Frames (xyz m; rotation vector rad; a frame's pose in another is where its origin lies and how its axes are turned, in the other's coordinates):
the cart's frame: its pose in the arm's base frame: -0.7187 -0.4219 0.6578 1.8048 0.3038 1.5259
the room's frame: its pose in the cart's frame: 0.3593 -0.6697 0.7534 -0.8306 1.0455 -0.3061
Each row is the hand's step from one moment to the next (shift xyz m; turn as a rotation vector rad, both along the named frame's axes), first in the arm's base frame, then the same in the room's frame.
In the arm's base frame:
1: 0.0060 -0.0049 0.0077 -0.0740 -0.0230 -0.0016
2: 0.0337 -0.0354 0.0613 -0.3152 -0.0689 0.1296
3: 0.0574 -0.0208 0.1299 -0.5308 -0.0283 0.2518
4: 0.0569 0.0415 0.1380 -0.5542 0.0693 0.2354
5: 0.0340 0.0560 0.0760 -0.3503 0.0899 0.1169
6: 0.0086 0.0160 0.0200 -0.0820 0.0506 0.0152
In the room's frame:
1: -0.0065 -0.0014 0.0086 0.0002 0.0723 -0.0279
2: -0.0444 0.0005 0.0646 0.0275 0.3464 0.0127
3: -0.0381 -0.0015 0.1384 0.1297 0.5703 0.0625
4: 0.0214 -0.0157 0.1526 0.2300 0.5585 0.0502
5: 0.0426 -0.0203 0.0886 0.1896 0.3293 0.0068
6: 0.0125 -0.0054 0.0233 0.0727 0.0647 -0.0066

